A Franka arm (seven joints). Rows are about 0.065 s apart.
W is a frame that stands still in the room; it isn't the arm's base.
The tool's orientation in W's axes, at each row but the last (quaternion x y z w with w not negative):
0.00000, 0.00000, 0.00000, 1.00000
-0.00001, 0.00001, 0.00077, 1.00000
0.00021, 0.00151, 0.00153, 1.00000
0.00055, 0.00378, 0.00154, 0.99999
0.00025, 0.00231, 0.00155, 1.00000
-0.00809, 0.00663, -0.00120, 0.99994
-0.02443, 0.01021, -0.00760, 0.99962
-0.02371, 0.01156, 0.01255, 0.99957
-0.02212, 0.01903, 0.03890, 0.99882
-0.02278, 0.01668, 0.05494, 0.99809
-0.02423, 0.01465, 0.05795, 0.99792
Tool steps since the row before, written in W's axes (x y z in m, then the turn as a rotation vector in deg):
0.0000, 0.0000, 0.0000, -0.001, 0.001, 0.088
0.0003, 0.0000, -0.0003, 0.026, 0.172, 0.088
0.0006, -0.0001, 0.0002, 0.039, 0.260, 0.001
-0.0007, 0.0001, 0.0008, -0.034, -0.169, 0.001
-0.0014, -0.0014, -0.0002, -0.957, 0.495, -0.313
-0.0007, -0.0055, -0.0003, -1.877, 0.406, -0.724
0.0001, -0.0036, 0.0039, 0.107, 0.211, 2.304
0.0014, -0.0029, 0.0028, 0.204, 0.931, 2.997
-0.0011, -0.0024, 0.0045, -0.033, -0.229, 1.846
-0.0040, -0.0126, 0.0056, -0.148, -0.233, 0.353
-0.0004, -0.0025, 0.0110, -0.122, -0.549, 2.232
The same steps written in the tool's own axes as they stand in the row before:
0.0000, 0.0000, 0.0000, -0.001, 0.001, 0.088
0.0003, 0.0000, -0.0003, 0.026, 0.172, 0.088
0.0006, -0.0001, 0.0002, 0.040, 0.260, 0.001
-0.0007, 0.0001, 0.0008, -0.035, -0.169, 0.001
-0.0014, -0.0014, -0.0002, -0.954, 0.498, -0.318
-0.0007, -0.0055, -0.0004, -1.868, 0.413, -0.742
0.0001, -0.0038, 0.0037, 0.057, 0.099, 2.313
0.0013, -0.0031, 0.0027, 0.156, 0.783, 3.042
-0.0015, -0.0025, 0.0043, -0.124, -0.304, 1.831
-0.0055, -0.0123, 0.0049, -0.185, -0.230, 0.337
-0.0010, -0.0029, 0.0108, -0.256, -0.635, 2.198

